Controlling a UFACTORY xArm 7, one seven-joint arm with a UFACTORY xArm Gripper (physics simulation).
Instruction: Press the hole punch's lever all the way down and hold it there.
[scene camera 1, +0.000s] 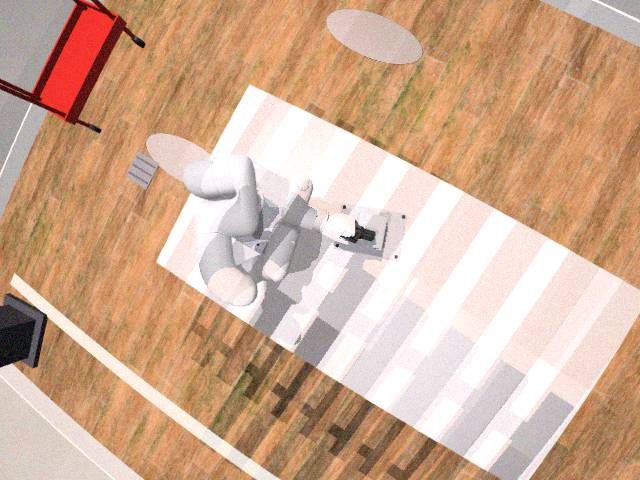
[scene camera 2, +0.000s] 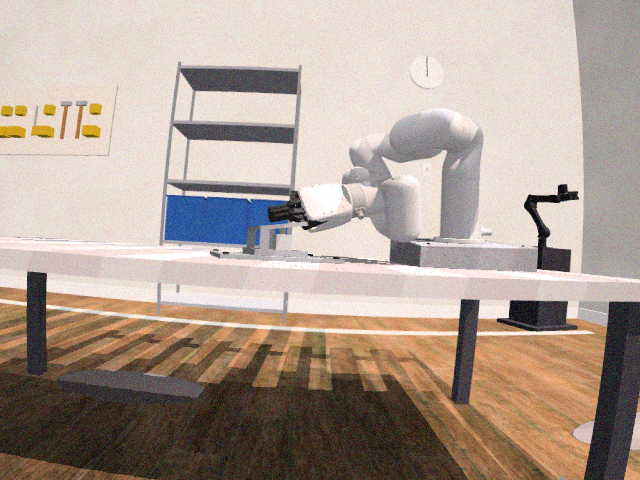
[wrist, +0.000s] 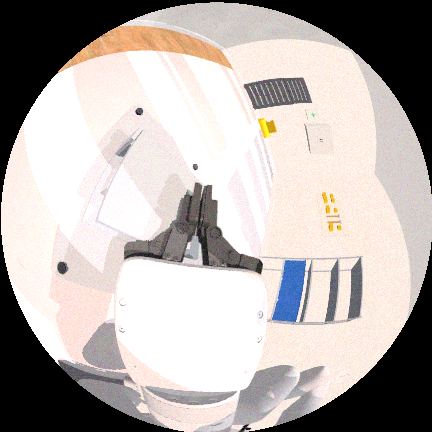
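Seen in the pictures: gripper, fingertip midpoint: (scene camera 1: 373, 236) (scene camera 2: 268, 214) (wrist: 200, 192); arm's base, origin of the base link: (scene camera 2: 458, 241).
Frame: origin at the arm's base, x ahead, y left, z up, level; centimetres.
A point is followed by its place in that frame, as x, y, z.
Note:
The grey hole punch (scene camera 1: 395, 229) (scene camera 2: 264, 241) stands on its flat base plate on the table (scene camera 1: 516, 289) @[101.0, -0.3, -6.1] (scene camera 2: 129, 263) @[69.2, 27.9, -6.9]. Its lever (scene camera 2: 267, 226) @[48.0, 9.2, 0.2] (wrist: 127, 200) @[42.6, 6.7, 1.3] lies close to level in the second scene view, its free end toward the robot and slightly higher than its hinge end. My gripper (scene camera 1: 373, 235) @[47.0, 1.4, 2.9] (scene camera 2: 269, 213) @[47.0, 1.4, 2.9] (wrist: 200, 192) @[47.0, 1.4, 2.9] is shut and empty. Its fingers reach out over the punch, above the lever. The underside of the gripper body is right at the lever's free end and appears to touch it. The gripper body hides the contact from above.
The arm's grey base block (scene camera 2: 478, 256) @[3.8, 13.7, -3.3] stands on the table behind the gripper. A shelf unit (scene camera 2: 298, 129) with blue bins and a black stand (scene camera 2: 540, 310) stand beyond the table. A red cart (scene camera 1: 77, 62) stands on the floor.

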